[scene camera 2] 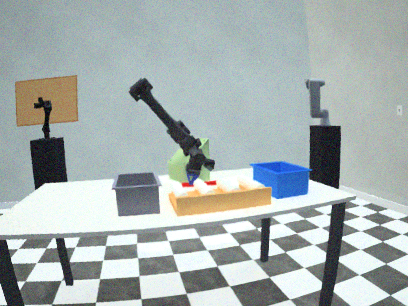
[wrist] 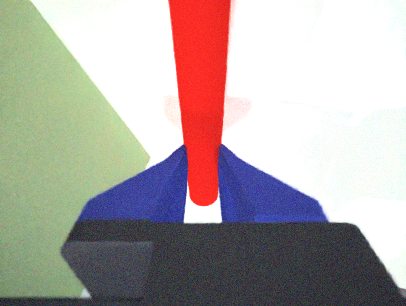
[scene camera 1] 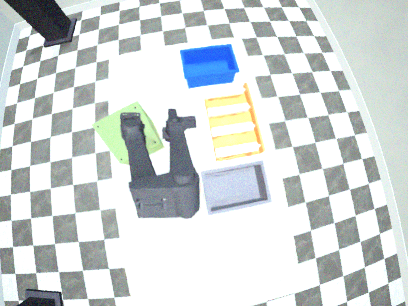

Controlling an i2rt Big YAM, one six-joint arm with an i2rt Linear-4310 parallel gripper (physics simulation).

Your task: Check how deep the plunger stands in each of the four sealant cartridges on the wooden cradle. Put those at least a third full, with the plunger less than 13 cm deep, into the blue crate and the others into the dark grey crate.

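Seen in the pictures: gripper, fingertip midpoint: [scene camera 2: 190, 184] [wrist: 202, 153]; arm's base, origin of the base link: [scene camera 1: 131, 125].
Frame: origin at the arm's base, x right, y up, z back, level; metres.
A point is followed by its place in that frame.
Note:
The gripper [scene camera 2: 192, 178] {x 0.040, y -0.183, z -0.152 m} [wrist: 203, 147] {x 0.040, y -0.183, z -0.152 m} is shut on a red rod [scene camera 2: 210, 183] {x -0.069, y -0.184, z -0.162 m} [wrist: 202, 60] {x -0.020, y -0.174, z -0.155 m}, with its blue fingers on either side near the rod's rounded end. The rod lies nearly level, just behind the wooden cradle [scene camera 2: 225, 202] {x -0.048, y -0.159, z -0.611 m} [scene camera 1: 254, 119] {x -0.028, y -0.127, z -0.598 m}; a white cartridge [scene camera 2: 204, 187] {x 0.020, y -0.113, z -0.523 m} partly covers it. The rod and fingers are hidden under the arm in scene camera 1. Several white cartridges lie side by side in the cradle, one [scene camera 1: 232, 129] {x 0.023, y -0.112, z -0.469 m} near its middle. Their plungers cannot be made out. The blue crate [scene camera 1: 209, 78] {x -0.293, y -0.126, z -0.384 m} [scene camera 2: 295, 184] {x -0.403, y -0.139, z -0.523 m} and dark grey crate [scene camera 1: 204, 192] {x 0.316, y -0.076, z -0.300 m} [scene camera 2: 138, 200] {x 0.293, y -0.134, z -0.584 m} stand at opposite ends of the cradle.
A green angled board [scene camera 1: 112, 137] {x 0.044, y -0.006, z 0.091 m} [scene camera 2: 176, 167] {x 0.104, y -0.108, z -0.016 m} [wrist: 55, 130] {x 0.010, y -0.157, z -0.087 m} stands behind the gripper, beside the arm. A faint pink patch [wrist: 239, 107] {x 0.013, y -0.196, z -0.170 m} shows behind the rod in the wrist view. The white table [scene camera 2: 75, 220] {x 0.556, y -0.196, z -0.625 m} carries the crates and cradle.

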